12 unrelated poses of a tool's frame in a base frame.
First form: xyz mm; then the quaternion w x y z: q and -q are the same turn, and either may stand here.
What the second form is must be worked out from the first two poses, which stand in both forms.
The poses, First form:
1: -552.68, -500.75, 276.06, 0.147, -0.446, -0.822, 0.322
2: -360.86, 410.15, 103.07, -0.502, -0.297, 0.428, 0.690
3: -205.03, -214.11, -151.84, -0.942, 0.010, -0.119, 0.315
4: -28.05, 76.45, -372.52, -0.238, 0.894, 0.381, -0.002
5: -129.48, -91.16, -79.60, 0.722, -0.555, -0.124, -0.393
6: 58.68, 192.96, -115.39, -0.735, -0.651, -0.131, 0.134
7: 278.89, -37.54, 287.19, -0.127, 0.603, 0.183, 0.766
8: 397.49, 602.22, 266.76, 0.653, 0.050, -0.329, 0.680
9: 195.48, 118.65, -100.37, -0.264, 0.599, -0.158, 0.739
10: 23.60, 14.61, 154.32, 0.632, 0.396, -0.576, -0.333
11: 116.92, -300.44, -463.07, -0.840, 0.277, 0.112, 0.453
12: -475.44, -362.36, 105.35, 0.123, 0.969, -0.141, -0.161
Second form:
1: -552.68, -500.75, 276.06, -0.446, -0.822, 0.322, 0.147
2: -360.86, 410.15, 103.07, 0.297, -0.428, -0.690, 0.502
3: -205.03, -214.11, -151.84, -0.010, 0.119, -0.315, 0.942
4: -28.05, 76.45, -372.52, -0.894, -0.381, 0.002, 0.238
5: -129.48, -91.16, -79.60, -0.555, -0.124, -0.393, 0.722
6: 58.68, 192.96, -115.39, 0.651, 0.131, -0.134, 0.735
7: 278.89, -37.54, 287.19, -0.603, -0.183, -0.766, 0.127
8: 397.49, 602.22, 266.76, 0.050, -0.329, 0.680, 0.653
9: 195.48, 118.65, -100.37, -0.599, 0.158, -0.739, 0.264
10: 23.60, 14.61, 154.32, 0.396, -0.576, -0.333, 0.632
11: 116.92, -300.44, -463.07, -0.277, -0.112, -0.453, 0.840
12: -475.44, -362.36, 105.35, 0.969, -0.141, -0.161, 0.123
